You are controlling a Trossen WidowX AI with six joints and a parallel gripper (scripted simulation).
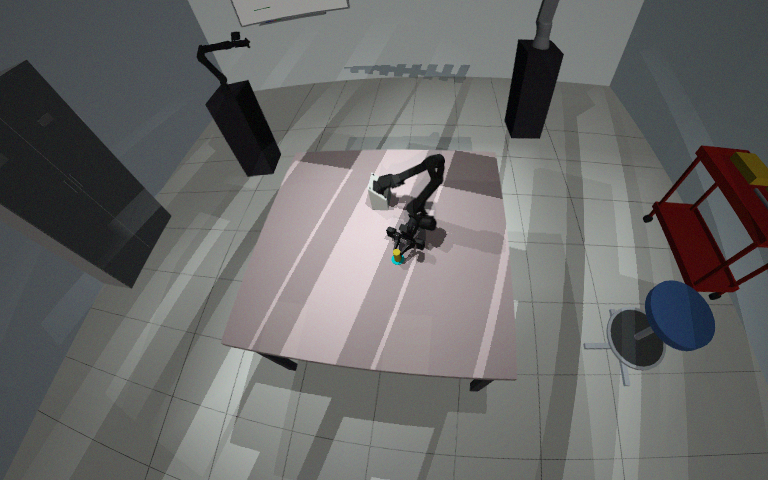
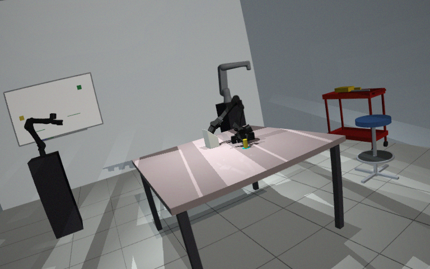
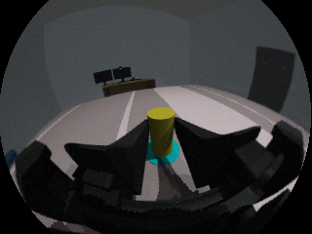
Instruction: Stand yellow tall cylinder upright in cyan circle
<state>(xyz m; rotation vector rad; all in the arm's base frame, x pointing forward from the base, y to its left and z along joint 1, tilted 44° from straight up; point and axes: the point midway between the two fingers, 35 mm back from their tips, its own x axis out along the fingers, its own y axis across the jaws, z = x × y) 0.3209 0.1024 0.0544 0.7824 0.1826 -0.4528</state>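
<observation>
My gripper tip is now 2 cm above the yellow tall cylinder. Also, from my gripper tip: cyan circle: 5 cm below.
</observation>
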